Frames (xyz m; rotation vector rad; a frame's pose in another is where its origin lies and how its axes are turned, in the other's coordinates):
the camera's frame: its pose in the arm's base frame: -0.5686 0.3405 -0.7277 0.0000 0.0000 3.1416
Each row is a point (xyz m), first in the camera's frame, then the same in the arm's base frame.
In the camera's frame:
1: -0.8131 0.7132 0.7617
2: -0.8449 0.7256 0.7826
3: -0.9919 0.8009 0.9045
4: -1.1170 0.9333 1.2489
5: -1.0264 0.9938 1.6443
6: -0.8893 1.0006 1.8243
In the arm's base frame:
1: 0.2445 -0.3727 0.0340
2: 0.2763 -0.3851 0.0549
3: 0.4233 -0.4604 0.1768
4: 0.5484 -0.5928 0.5212
5: 0.4578 -0.6533 0.9166
6: 0.3207 -0.6601 1.0966

